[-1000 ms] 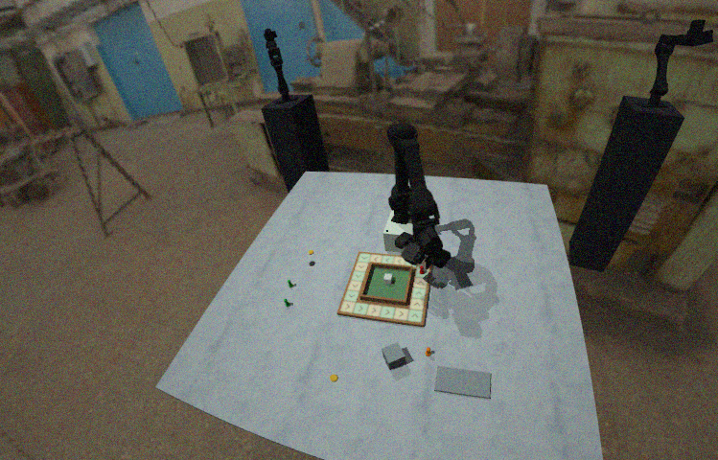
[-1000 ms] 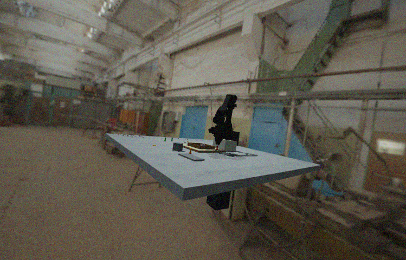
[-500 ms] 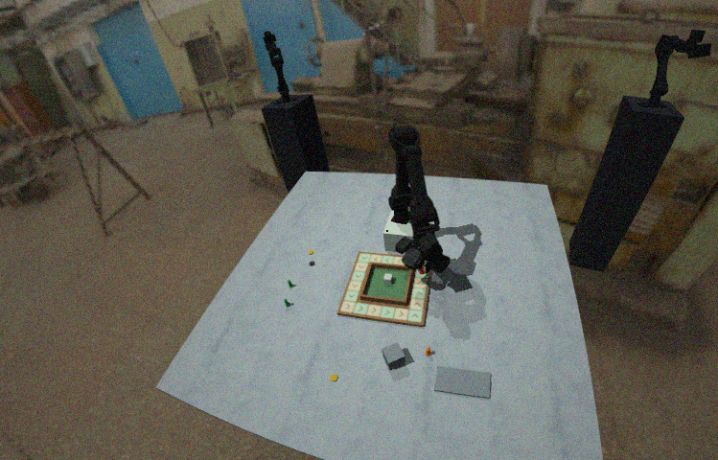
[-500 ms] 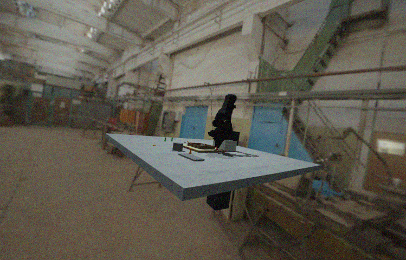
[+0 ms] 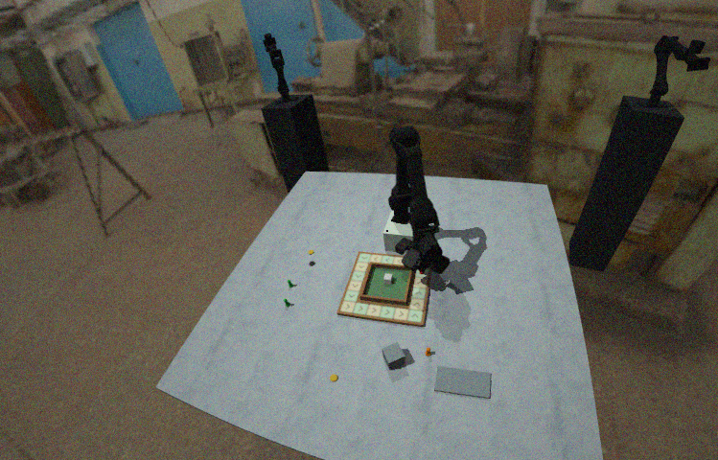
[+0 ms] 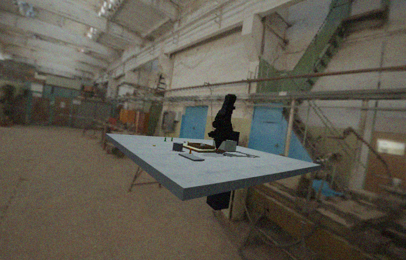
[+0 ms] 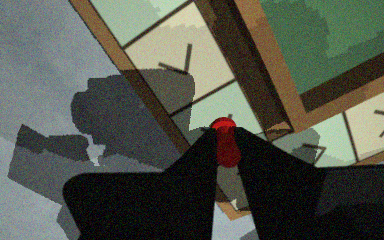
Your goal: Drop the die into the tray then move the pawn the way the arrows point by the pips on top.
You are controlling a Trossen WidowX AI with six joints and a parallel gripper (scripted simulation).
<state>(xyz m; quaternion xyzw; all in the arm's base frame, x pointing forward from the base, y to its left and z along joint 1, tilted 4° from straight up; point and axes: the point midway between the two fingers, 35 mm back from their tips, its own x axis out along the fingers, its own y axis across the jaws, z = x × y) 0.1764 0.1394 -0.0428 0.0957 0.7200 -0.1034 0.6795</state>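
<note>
Now: gripper tip 70 mm short of the white die and 100 mm to the left of it. Also, from my gripper tip: green dice tray (90 mm ahead, 100 mm to the right, 10 mm below); then orange pawn (280 mm ahead, 120 mm to the left, 10 mm below); then red pawn (10 mm above).
</note>
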